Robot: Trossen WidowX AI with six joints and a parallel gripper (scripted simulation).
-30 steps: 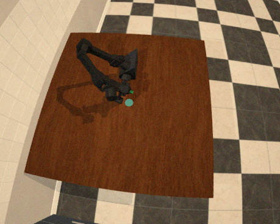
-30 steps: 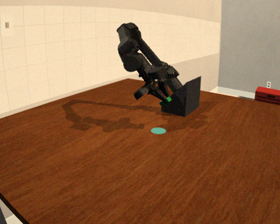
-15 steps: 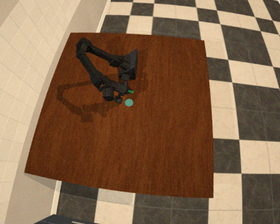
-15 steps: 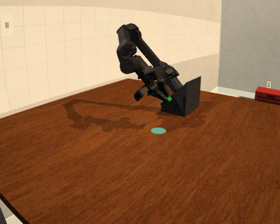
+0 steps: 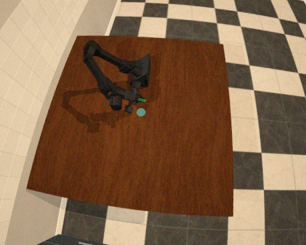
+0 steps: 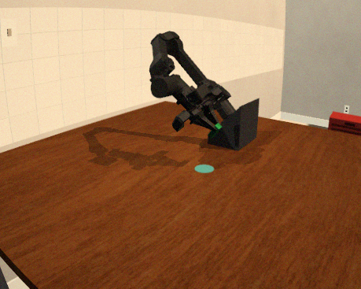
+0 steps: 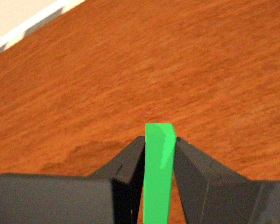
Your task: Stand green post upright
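Now: hand 150 mm above the cyan circle and 20 mm short of it. Round my hand: green post: 30 mm below, 10 mm to the left, 10 mm behind.
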